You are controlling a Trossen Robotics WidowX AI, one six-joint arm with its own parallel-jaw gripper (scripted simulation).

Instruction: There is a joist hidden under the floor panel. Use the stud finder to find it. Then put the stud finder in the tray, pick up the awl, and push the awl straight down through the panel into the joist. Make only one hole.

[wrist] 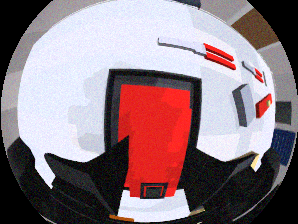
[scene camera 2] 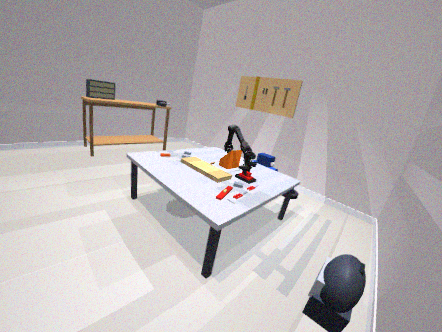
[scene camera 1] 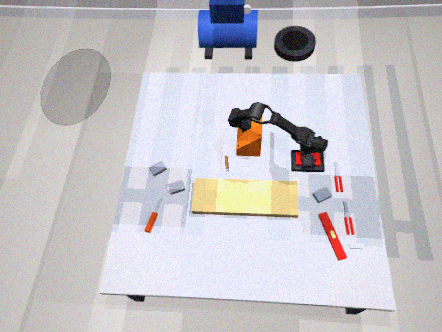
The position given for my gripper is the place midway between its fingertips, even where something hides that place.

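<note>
Grey block (wrist: 244, 102), visible. Red stud finder (wrist: 157, 120), same. My gripper (wrist: 153, 140), also visible.
</note>
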